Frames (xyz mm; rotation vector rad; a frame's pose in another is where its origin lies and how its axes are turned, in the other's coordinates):
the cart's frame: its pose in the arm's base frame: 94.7 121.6 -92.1 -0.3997 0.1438 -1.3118
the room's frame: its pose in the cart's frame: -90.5 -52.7 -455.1 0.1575 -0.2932 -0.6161
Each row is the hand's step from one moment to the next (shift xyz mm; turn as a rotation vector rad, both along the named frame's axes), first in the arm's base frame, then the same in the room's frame.
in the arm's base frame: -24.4 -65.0 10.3 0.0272 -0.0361 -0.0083
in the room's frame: 64.8 -2.9 -26.9 0.0181 0.0373 -0.0199
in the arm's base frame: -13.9 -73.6 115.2 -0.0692 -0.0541 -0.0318
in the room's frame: 123.0 8.3 60.6 0.0459 -0.0482 -0.0655
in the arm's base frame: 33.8 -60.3 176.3 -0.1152 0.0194 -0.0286
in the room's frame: 131.1 48.5 127.7 -0.0004 -0.1150 -0.0351
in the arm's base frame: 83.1 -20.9 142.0 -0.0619 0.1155 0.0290
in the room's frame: 68.4 83.4 126.0 -0.0631 -0.0954 0.0701
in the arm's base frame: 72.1 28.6 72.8 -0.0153 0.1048 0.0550
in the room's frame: -4.8 58.4 88.8 -0.0532 -0.0482 0.0953
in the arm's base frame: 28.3 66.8 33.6 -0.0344 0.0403 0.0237
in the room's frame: -44.6 5.4 66.1 -0.0117 -0.0457 0.0339
